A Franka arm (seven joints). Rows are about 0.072 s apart.
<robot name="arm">
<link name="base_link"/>
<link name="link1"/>
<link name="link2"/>
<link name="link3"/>
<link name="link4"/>
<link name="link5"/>
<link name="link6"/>
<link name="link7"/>
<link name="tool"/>
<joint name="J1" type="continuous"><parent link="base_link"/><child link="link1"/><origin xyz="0 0 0.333"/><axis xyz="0 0 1"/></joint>
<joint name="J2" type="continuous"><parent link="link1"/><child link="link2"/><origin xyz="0 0 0"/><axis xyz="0 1 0"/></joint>
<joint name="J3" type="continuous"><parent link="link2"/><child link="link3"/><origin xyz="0 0 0.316"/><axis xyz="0 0 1"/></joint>
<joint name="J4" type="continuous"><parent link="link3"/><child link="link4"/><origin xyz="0.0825 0 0"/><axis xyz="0 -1 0"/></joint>
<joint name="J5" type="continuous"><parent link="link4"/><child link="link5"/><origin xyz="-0.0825 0 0.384"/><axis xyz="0 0 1"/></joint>
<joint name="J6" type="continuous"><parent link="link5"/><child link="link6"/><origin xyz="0 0 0"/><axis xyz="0 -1 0"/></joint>
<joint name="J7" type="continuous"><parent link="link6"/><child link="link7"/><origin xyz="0.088 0 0"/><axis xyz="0 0 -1"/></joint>
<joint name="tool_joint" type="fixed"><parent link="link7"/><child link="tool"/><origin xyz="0 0 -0.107" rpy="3.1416 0 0"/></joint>
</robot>
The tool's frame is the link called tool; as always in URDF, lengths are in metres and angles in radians. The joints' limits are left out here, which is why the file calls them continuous.
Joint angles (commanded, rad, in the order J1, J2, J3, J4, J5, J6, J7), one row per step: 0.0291 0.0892 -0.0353 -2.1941 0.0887 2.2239 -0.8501; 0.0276 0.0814 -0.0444 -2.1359 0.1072 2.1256 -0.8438; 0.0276 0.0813 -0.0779 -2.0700 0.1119 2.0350 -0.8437; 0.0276 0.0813 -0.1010 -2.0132 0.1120 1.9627 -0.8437; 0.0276 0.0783 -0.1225 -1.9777 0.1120 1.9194 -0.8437; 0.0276 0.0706 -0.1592 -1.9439 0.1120 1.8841 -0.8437; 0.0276 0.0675 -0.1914 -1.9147 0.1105 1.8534 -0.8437; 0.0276 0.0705 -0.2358 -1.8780 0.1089 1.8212 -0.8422; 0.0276 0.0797 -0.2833 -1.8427 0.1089 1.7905 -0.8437; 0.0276 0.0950 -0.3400 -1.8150 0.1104 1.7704 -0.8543; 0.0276 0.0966 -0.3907 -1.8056 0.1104 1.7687 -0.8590; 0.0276 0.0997 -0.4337 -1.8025 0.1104 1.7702 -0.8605; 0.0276 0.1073 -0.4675 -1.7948 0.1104 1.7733 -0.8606; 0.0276 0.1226 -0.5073 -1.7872 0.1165 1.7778 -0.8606; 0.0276 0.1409 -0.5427 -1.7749 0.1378 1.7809 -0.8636; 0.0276 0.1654 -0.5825 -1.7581 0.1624 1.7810 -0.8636; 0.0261 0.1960 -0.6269 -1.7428 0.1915 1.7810 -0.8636; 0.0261 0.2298 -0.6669 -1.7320 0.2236 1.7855 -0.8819
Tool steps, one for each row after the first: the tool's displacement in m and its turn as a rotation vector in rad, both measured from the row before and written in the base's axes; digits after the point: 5 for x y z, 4 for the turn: 0.00570 -0.00372 0.02153 0.0199 0.0321 -0.0211; 0.00693 -0.01673 0.02214 0.0076 0.0237 -0.0282; 0.00508 -0.01178 0.02001 0.0034 0.0148 -0.0163; 0.00209 -0.01134 0.01457 0.0013 0.0043 -0.0173; 0.00048 -0.01989 0.01723 -0.0006 -0.0067 -0.0331; -0.00038 -0.01757 0.01302 -0.0019 -0.0018 -0.0284; -0.00064 -0.02435 0.01319 -0.0043 -0.0015 -0.0418; -0.00172 -0.02575 0.00947 -0.0036 0.0041 -0.0427; -0.00378 -0.03043 0.00378 -0.0044 0.0060 -0.0442; -0.00734 -0.02717 0.00429 -0.0069 -0.0064 -0.0454; -0.00750 -0.02265 0.00080 -0.0059 -0.0014 -0.0413; -0.00481 -0.01790 0.00063 -0.0082 -0.0023 -0.0334; -0.00540 -0.02030 -0.00291 -0.0053 0.0017 -0.0413; -0.00331 -0.01684 -0.00213 0.0052 -0.0056 -0.0382; -0.00362 -0.01855 -0.00285 0.0045 -0.0025 -0.0458; -0.00527 -0.02078 -0.00581 0.0057 0.0019 -0.0530; -0.00402 -0.01747 -0.00872 0.0067 0.0005 -0.0304
